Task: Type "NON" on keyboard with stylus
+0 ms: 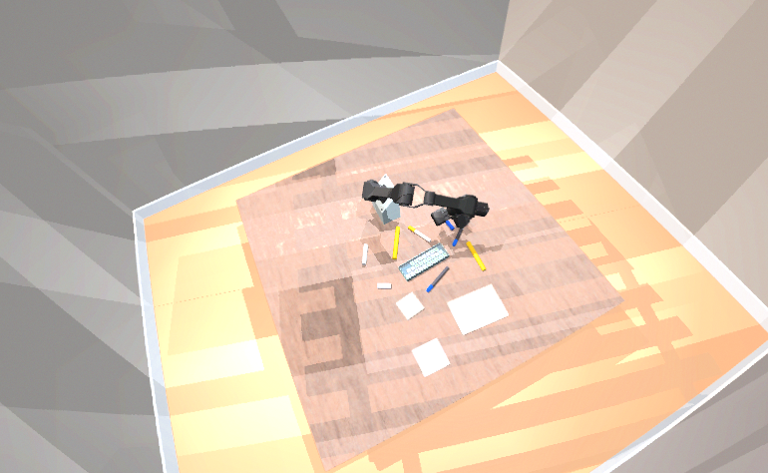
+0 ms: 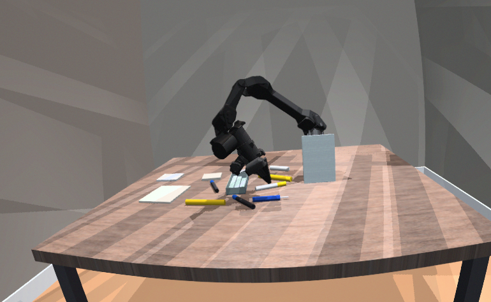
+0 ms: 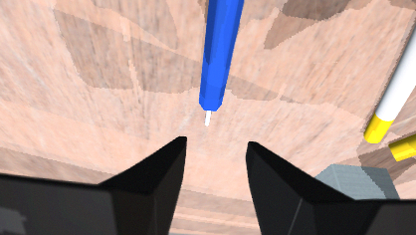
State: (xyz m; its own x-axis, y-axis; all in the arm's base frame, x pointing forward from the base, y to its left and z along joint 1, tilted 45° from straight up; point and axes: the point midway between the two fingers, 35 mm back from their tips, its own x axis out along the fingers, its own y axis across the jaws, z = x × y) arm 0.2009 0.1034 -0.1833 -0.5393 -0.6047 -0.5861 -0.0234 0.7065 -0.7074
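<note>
The blue stylus is 20 mm behind my gripper tip and 60 mm below it. The rest, counted from my gripper tip: white stick 40 mm behind, 400 mm to the right, 50 mm below.
</note>
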